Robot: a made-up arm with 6 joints.
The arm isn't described. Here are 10 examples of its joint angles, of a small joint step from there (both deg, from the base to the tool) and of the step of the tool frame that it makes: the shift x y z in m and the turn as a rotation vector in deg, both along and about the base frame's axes.
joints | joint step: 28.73 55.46 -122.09 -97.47 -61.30 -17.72 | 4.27 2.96 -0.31 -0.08 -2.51 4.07
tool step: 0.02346 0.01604 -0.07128 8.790 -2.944 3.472
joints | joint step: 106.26 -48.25 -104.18 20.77 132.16 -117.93 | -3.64 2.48 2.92 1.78 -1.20 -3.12
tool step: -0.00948 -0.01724 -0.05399 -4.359 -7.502 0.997
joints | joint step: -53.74 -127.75 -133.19 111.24 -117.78 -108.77 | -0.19 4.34 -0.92 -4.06 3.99 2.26
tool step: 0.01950 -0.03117 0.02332 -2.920 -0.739 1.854
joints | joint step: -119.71 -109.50 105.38 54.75 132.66 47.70 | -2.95 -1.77 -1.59 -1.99 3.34 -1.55
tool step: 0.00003 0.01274 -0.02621 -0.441 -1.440 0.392
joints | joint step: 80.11 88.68 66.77 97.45 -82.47 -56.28 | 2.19 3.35 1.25 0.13 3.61 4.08
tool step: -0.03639 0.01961 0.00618 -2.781 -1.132 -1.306
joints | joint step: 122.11 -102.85 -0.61 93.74 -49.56 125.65 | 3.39 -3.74 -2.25 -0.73 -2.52 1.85
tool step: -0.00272 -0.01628 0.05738 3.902 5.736 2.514
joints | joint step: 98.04 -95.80 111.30 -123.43 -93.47 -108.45 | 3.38 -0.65 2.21 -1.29 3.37 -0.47
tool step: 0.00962 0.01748 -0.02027 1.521 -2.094 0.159
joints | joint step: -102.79 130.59 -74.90 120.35 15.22 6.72 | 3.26 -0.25 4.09 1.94 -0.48 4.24
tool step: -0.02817 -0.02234 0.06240 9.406 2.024 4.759
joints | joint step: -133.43 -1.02 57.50 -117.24 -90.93 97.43 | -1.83 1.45 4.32 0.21 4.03 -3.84
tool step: -0.03255 -0.01780 -0.02109 -4.399 5.426 1.611
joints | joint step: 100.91 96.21 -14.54 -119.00 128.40 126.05 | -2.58 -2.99 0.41 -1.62 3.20 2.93
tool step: -0.01377 0.00224 0.01634 0.277 7.473 1.044
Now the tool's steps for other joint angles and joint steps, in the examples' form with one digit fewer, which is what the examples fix.
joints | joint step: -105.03 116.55 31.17 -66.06 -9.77 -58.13 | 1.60 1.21 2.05 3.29 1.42 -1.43
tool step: 0.0068 -0.0045 -0.0058 1.41 0.15 4.63
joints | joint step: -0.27 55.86 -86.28 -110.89 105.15 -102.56 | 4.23 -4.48 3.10 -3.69 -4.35 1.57
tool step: 0.0559 0.0057 0.0115 4.68 -6.39 -9.53
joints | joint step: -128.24 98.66 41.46 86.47 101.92 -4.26 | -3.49 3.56 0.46 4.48 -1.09 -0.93
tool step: -0.0179 0.0288 -0.0311 -6.62 0.13 1.47
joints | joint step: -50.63 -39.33 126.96 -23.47 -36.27 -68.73 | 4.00 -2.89 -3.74 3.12 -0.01 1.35
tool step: 0.0537 0.0296 -0.0360 5.13 -7.48 0.14
